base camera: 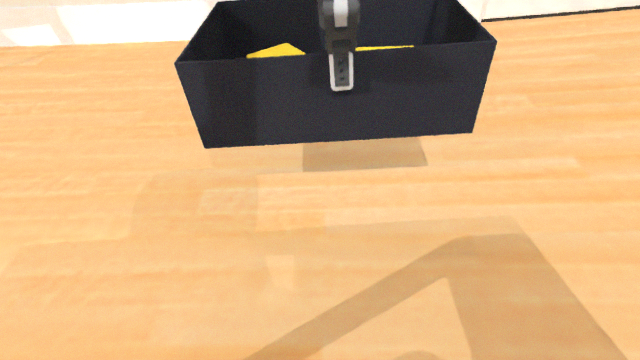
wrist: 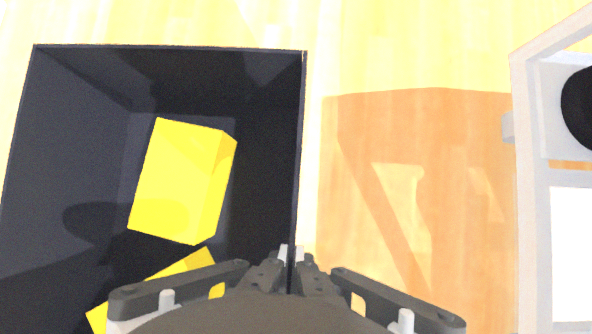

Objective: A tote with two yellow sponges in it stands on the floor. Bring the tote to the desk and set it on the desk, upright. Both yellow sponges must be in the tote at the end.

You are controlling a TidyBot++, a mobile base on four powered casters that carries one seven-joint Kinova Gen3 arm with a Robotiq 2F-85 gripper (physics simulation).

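Places are measured from the arm's base along level axes (x ahead, y left, z up), in centimetres.
Pixels of known places: gripper, fingertip midpoint: point(base camera: 341, 86) point(wrist: 291, 258).
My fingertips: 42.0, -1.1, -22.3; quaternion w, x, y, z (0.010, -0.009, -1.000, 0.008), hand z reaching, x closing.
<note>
Ahead of a thing's pixels: the offset from my fingertips to its top centre, as dx, dy, dz. Level surfaces: height alone.
The black tote @[+9.8, +0.7, +3.5] point(base camera: 410, 100) point(wrist: 60, 145) is upright and hangs above the wooden floor, with a shadow below it in the base camera view. My gripper point(base camera: 342, 75) point(wrist: 291, 258) is shut on the tote's near long wall, around the middle of its rim. Two yellow sponges are in the tote. One sponge point(base camera: 385, 48) point(wrist: 177, 180) is on the right in the base camera view and shows nearly whole in the wrist view. The other sponge @[+11.5, +6.6, -1.9] point(base camera: 280, 51) point(wrist: 97, 317) is on the left, partly hidden by my gripper in the wrist view. The desk does not show.
The wooden floor @[dz -17.3] point(base camera: 150, 300) point(wrist: 425, 50) lies under and around the tote, with shadows across it. The pale frame of my base point(wrist: 527, 210) stands at the right in the wrist view, apart from the tote's near wall. A pale surface point(base camera: 130, 20) is behind the tote at the upper left.
</note>
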